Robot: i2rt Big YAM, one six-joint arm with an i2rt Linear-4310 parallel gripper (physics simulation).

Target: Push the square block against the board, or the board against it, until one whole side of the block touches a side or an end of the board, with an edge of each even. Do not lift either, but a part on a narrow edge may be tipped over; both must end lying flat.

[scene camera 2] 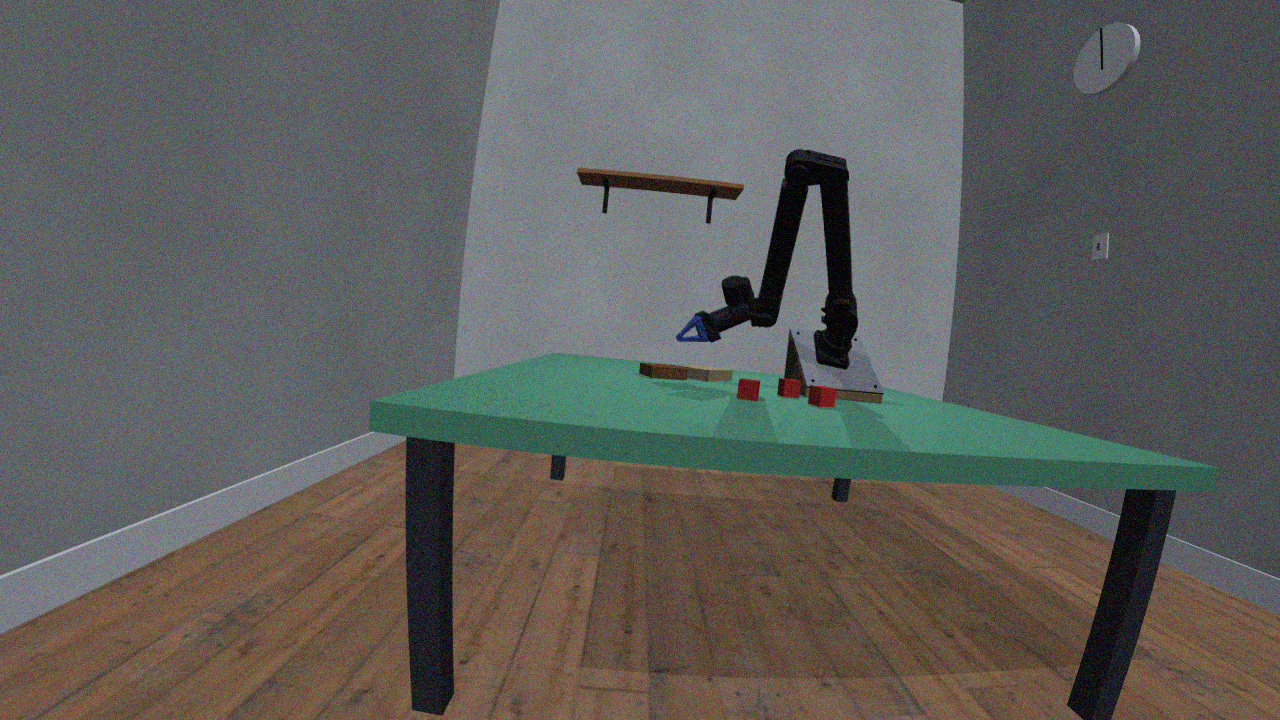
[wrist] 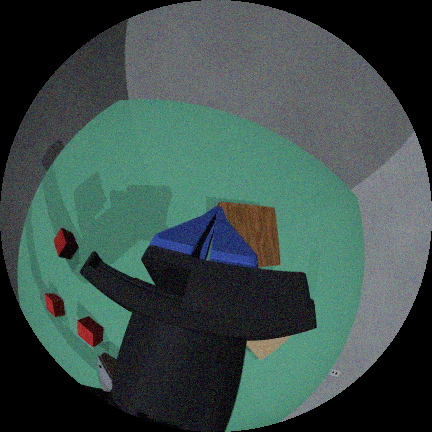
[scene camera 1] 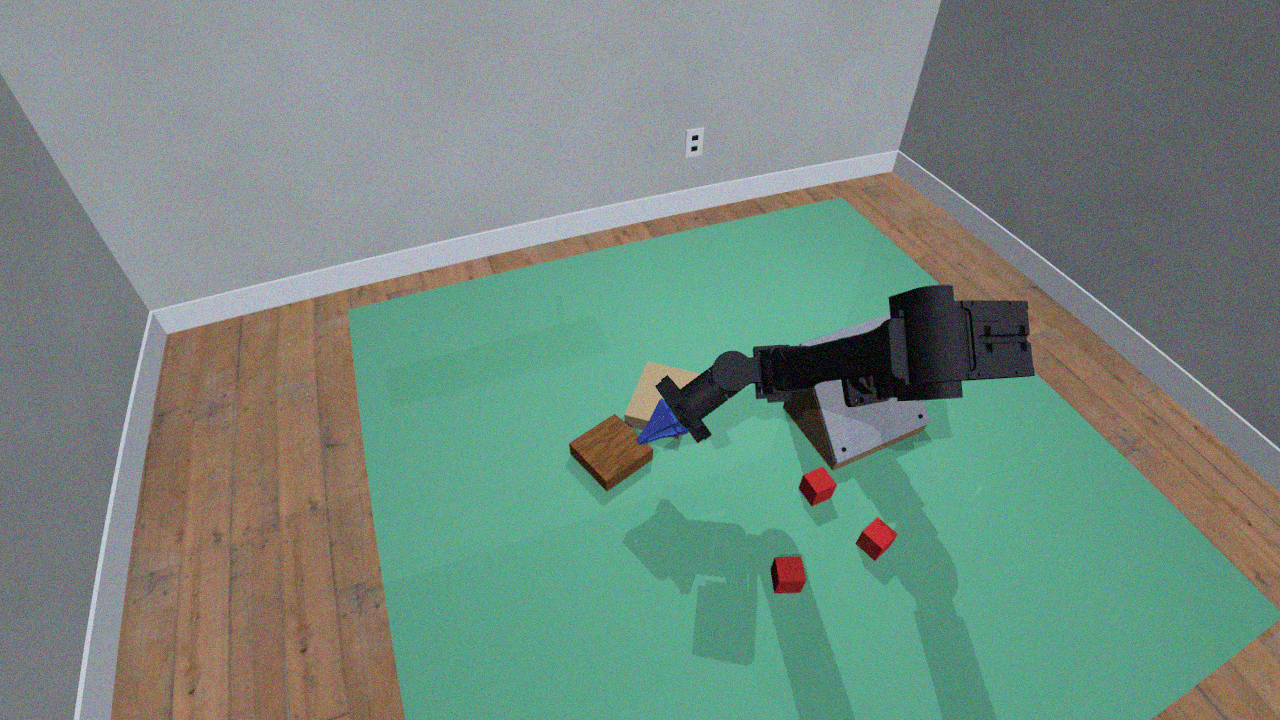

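Pixels of known places: gripper, fingertip midpoint: [scene camera 2: 676, 338] [wrist: 217, 212] [scene camera 1: 638, 442]; arm's base, link origin: [scene camera 2: 830, 351].
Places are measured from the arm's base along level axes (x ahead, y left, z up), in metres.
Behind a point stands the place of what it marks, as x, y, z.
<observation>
A dark brown wooden piece [scene camera 1: 610, 450] {0.449, -0.026, -0.087} [scene camera 2: 664, 370] {0.441, 0.019, -0.095} [wrist: 257, 230] {0.456, -0.043, -0.087}, nearly square, lies flat on the green table. A pale tan piece [scene camera 1: 649, 391] {0.344, -0.134, -0.086} [scene camera 2: 713, 375] {0.304, -0.059, -0.101} [wrist: 267, 347] {0.270, -0.149, -0.087} lies flat close by, behind it in scene camera 1 and partly hidden by the arm. I cannot surely tell which is the board. Their near corners are very close, and their facing sides look angled to each other; whether they touch is unclear. My gripper [scene camera 1: 640, 440] {0.417, 0.028, -0.009} [scene camera 2: 679, 338] {0.417, 0.028, -0.009} [wrist: 217, 212] {0.417, 0.028, -0.009}, with blue fingers, is shut and empty. It hangs above the table, clear of both pieces in scene camera 2.
Three red cubes [scene camera 1: 818, 486] {0.147, 0.151, -0.077} [scene camera 1: 876, 538] {0.105, 0.265, -0.077} [scene camera 1: 788, 574] {0.263, 0.275, -0.077} stand on the green table [scene camera 1: 501, 608] {0.676, 0.184, -0.118} [scene camera 2: 572, 420] {0.537, 0.672, -0.117}, toward the front and right of the two pieces in scene camera 1. The arm's sloped grey base [scene camera 1: 881, 429] {-0.016, 0.082, -0.074} [scene camera 2: 854, 371] {-0.057, 0.045, -0.046} stands to their right.
</observation>
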